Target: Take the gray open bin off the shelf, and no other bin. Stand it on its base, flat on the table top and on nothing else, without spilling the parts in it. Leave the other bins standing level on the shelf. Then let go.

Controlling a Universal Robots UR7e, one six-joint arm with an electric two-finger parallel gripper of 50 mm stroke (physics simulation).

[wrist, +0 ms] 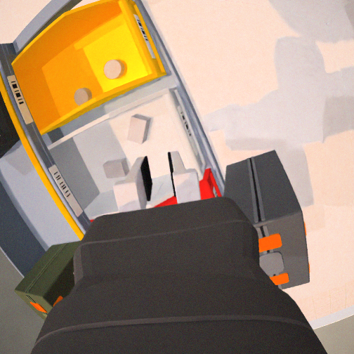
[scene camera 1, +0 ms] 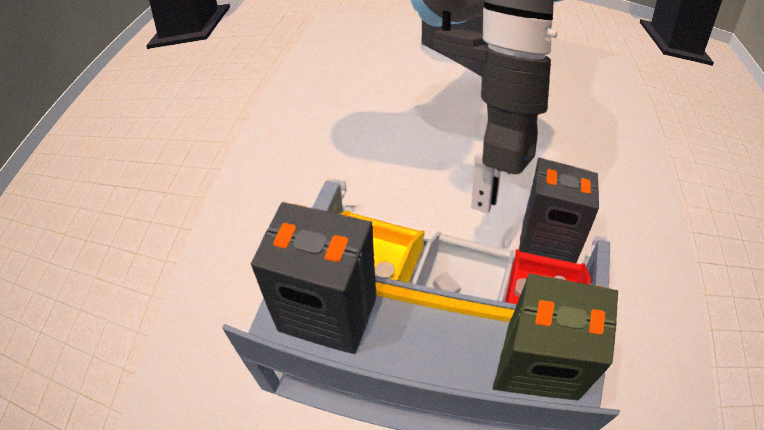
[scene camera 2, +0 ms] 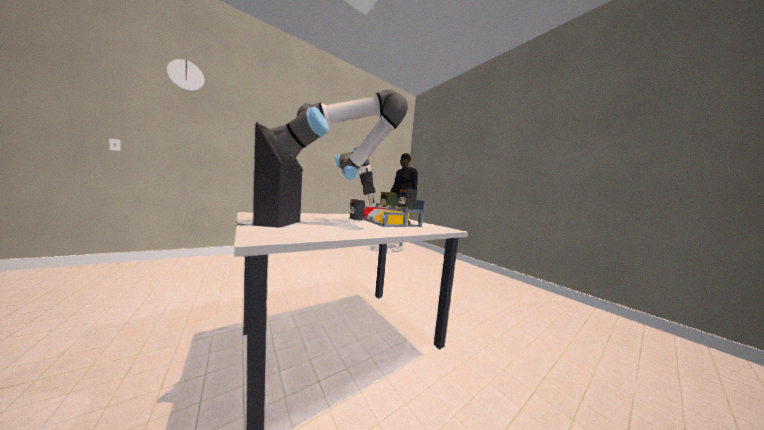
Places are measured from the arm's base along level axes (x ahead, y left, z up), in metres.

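Pixels of known places: gripper, fingertip midpoint: [scene camera 1: 484,205] [scene camera 2: 372,203]; arm's base at its link origin: [scene camera 2: 280,145].
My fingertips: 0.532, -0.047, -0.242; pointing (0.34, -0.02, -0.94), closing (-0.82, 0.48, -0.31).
Note:
Ahead of a thing's pixels: the offset from my fingertips to its top centre, as dx, dy, dz. "spot": to the spot under its first point. Level surfaces: height alone.
The gray open bin {+0.075, -0.024, -0.035} [scene camera 1: 478,267] [wrist: 95,132] sits on the gray shelf {spot: +0.160, -0.062, -0.014} [scene camera 1: 427,336] between the yellow bin {+0.046, -0.139, -0.035} [scene camera 1: 398,248] [wrist: 62,67] and the red bin {+0.100, +0.083, -0.035} [scene camera 1: 553,262] [wrist: 207,189]. Two light parts [wrist: 138,128] [wrist: 116,168] lie in the gray bin. My gripper [scene camera 1: 488,202] [wrist: 159,167] is above the bins, over the robot's side of the gray bin in scene camera 1. Its fingers stand a little apart with nothing between them. In the wrist view the arm's body hides much of the red bin. Scene camera 2 shows the gripper [scene camera 2: 371,199] very small.
A dark case {+0.140, -0.163, +0.106} [scene camera 1: 315,277] and a green case {+0.197, +0.061, +0.081} [scene camera 1: 561,336] [wrist: 50,275] stand on the shelf's upper board. Another dark case {-0.033, +0.115, +0.016} [scene camera 1: 561,208] [wrist: 270,200] [scene camera 2: 356,209] stands on the table {dz -0.116} [scene camera 2: 320,237], behind the red bin. A person [scene camera 2: 406,176] stands beyond the table.

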